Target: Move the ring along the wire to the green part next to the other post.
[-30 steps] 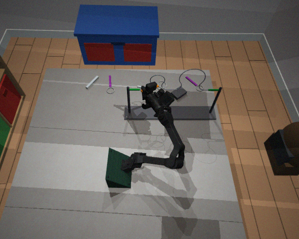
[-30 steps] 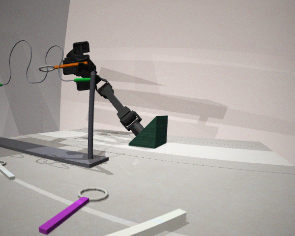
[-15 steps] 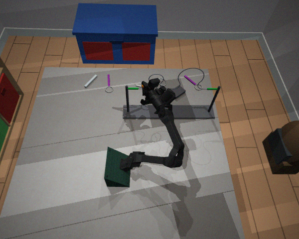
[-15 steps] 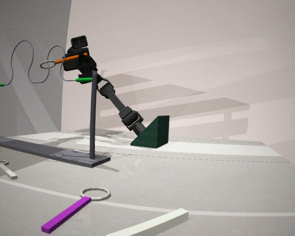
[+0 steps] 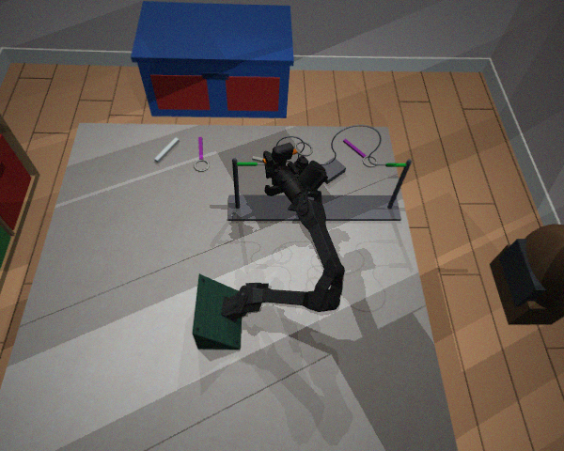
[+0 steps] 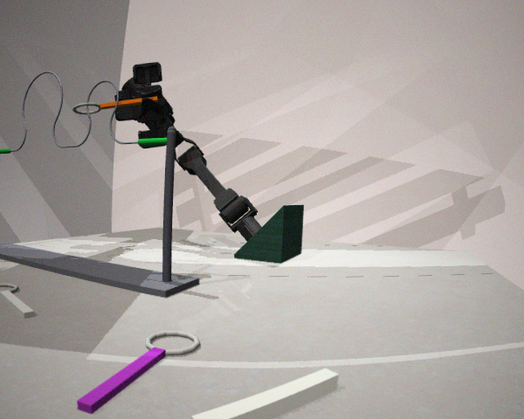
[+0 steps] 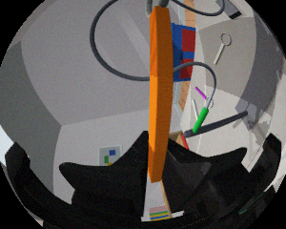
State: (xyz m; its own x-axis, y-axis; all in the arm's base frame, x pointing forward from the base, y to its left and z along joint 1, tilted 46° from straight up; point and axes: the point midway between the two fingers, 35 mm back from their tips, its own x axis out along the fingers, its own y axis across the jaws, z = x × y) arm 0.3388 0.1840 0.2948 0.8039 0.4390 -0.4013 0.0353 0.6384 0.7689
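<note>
Right now my gripper tip is 20 mm short of the ring with orange handle, 80 mm to the left of it and 10 mm above it. Also, from my gripper tip: white-handled ring (260 mm ahead, 30 mm to the right, 350 mm below); then grey box (240 mm ahead, 240 mm to the right, 340 mm below); then purple-handled ring (250 mm ahead, 280 mm to the left, 350 mm below).
</note>
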